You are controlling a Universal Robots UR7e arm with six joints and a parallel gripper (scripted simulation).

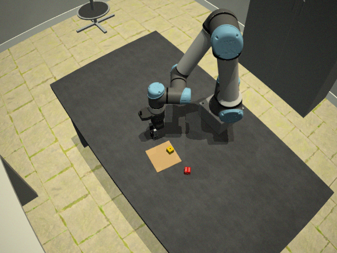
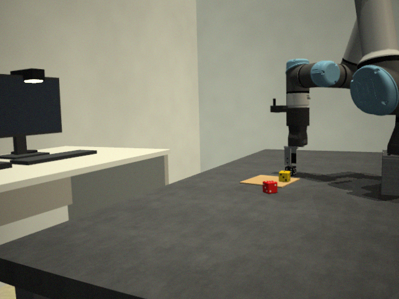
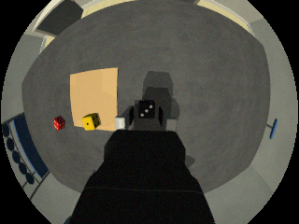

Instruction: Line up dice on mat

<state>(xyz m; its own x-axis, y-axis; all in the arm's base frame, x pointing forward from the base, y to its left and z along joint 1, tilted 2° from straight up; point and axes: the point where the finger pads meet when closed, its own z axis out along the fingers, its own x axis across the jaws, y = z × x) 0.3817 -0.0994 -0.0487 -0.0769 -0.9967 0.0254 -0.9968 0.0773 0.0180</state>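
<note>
The black die is 4 cm below my hand. Round my hand: tan mat: 13 cm to the left, 5 cm below, 2 cm ahead; yellow die: 13 cm to the left, 4 cm below, 2 cm behind; red die: 27 cm to the left, 4 cm below, 3 cm behind.
</note>
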